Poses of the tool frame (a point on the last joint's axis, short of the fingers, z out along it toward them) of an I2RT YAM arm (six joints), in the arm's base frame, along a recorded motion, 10 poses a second.
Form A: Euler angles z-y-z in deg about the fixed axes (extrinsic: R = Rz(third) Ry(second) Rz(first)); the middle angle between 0 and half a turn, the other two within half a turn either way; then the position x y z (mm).
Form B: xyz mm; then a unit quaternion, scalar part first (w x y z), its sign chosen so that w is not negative. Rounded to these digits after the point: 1 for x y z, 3 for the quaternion.
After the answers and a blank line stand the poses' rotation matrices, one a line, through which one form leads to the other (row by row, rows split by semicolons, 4 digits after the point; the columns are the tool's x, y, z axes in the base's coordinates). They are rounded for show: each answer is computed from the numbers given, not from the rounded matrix.
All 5 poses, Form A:
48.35 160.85 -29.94 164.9 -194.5 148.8
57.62 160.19 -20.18 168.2 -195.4 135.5
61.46 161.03 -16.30 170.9 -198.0 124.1
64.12 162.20 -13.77 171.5 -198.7 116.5
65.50 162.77 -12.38 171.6 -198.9 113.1
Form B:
164.9 -194.5 148.8 0.164 0.622 0.765 0.027
168.2 -195.4 135.5 0.163 0.619 0.767 0.055
170.9 -198.0 124.1 0.152 0.619 0.768 0.063
171.5 -198.7 116.5 0.140 0.621 0.768 0.066
171.6 -198.9 113.1 0.134 0.621 0.769 0.067

-0.1711 0.9434 0.2843; 0.9608 0.2236 -0.1637; -0.2180 0.2451 -0.9447
-0.1816 0.9305 0.3181; 0.9665 0.2286 -0.1169; -0.1815 0.2862 -0.9408
-0.1871 0.9315 0.3120; 0.9700 0.2254 -0.0912; -0.1553 0.2856 -0.9457
-0.1895 0.9359 0.2969; 0.9728 0.2200 -0.0728; -0.1334 0.2750 -0.9521
-0.1918 0.9378 0.2893; 0.9737 0.2187 -0.0635; -0.1228 0.2695 -0.9551

